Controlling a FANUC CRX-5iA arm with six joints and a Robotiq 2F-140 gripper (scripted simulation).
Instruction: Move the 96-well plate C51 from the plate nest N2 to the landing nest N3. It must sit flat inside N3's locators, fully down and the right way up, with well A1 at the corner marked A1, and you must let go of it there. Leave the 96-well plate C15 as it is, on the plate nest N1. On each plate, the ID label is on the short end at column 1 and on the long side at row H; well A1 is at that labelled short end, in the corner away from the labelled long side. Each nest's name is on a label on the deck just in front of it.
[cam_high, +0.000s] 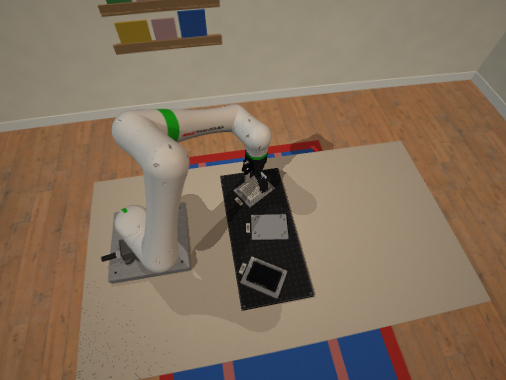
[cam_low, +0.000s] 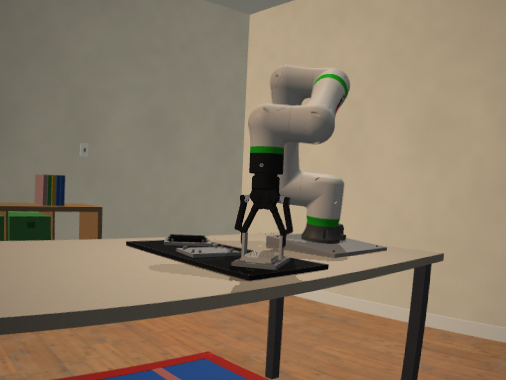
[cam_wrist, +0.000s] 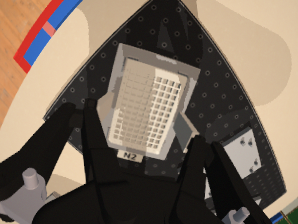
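Right now the white 96-well plate C51 is 2 cm below my hand. Round my hand: landing nest N3 (21 cm to the right, 3 cm below); then N2 label (9 cm behind, 4 cm to the right, 4 cm below); then grey plate nest N2 (3 cm below).
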